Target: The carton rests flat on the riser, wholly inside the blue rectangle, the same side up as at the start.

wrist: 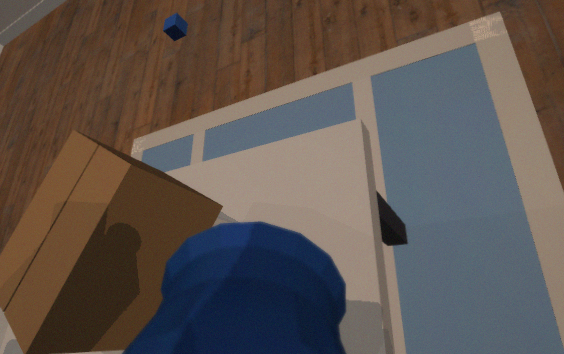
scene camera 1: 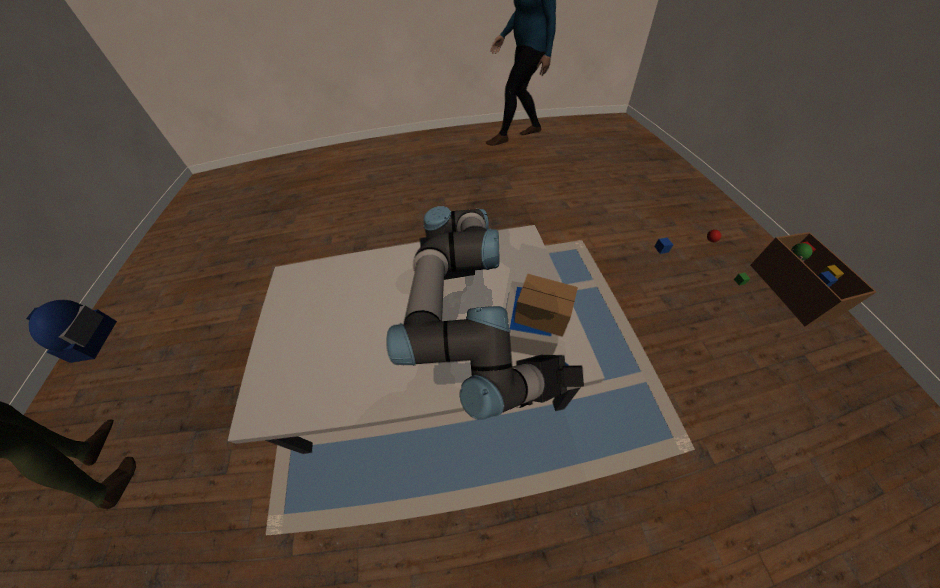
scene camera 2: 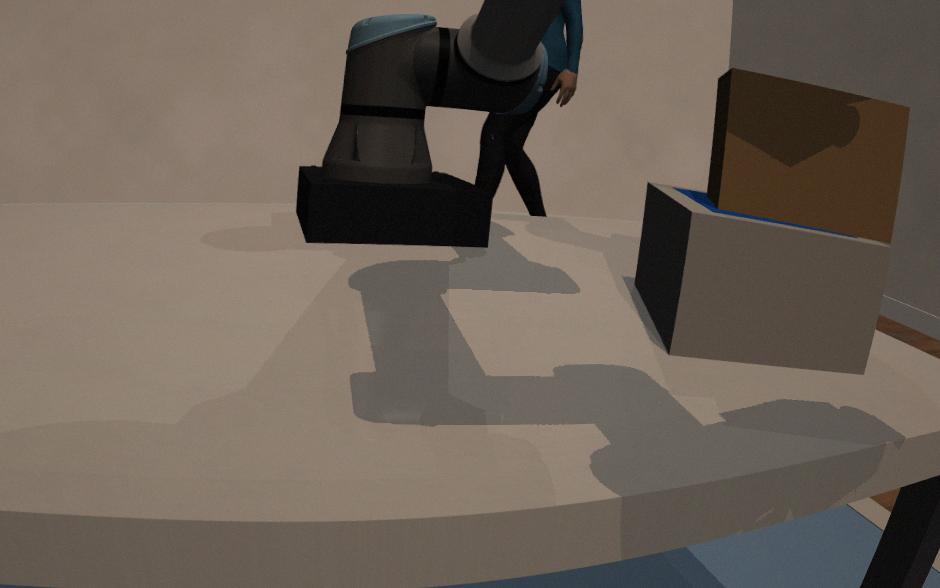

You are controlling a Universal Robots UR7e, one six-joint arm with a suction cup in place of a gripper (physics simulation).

Scene:
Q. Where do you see a grey riser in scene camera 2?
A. At 719, 285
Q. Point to a brown carton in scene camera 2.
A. At 784, 150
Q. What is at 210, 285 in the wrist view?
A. My suction cup.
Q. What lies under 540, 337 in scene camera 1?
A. A grey riser.

